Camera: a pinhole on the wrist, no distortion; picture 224 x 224 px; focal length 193.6 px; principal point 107.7 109.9 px. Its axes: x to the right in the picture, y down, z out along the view. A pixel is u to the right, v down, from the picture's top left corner.
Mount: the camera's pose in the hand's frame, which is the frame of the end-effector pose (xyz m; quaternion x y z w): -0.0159 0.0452 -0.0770 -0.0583 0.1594 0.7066 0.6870
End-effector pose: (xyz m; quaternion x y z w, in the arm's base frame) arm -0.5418 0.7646 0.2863 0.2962 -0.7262 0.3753 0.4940
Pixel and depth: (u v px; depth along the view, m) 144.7 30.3 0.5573
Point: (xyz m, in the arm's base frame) -1.0809 0.5998 0.3826
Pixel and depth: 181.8 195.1 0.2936
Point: -0.7896 0.7474 0.0803
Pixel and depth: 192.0 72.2 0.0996
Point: -0.6410 0.8264 0.2704
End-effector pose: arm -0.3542 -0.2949 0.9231 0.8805 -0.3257 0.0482 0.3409
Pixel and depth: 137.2 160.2 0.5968
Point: -0.6823 -0.7225 0.7064
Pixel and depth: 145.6 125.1 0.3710
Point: -0.5253 -0.5836 0.8588
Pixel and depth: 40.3 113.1 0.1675
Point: -0.3869 -0.3838 0.8731
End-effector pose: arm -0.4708 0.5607 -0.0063 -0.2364 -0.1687 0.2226 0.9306
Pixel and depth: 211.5 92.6 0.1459
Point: -0.5294 0.7096 -0.0591
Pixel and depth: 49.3 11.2 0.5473
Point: -0.3880 0.9384 0.4086
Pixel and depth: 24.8 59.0 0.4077
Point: -0.4861 0.7658 0.3101
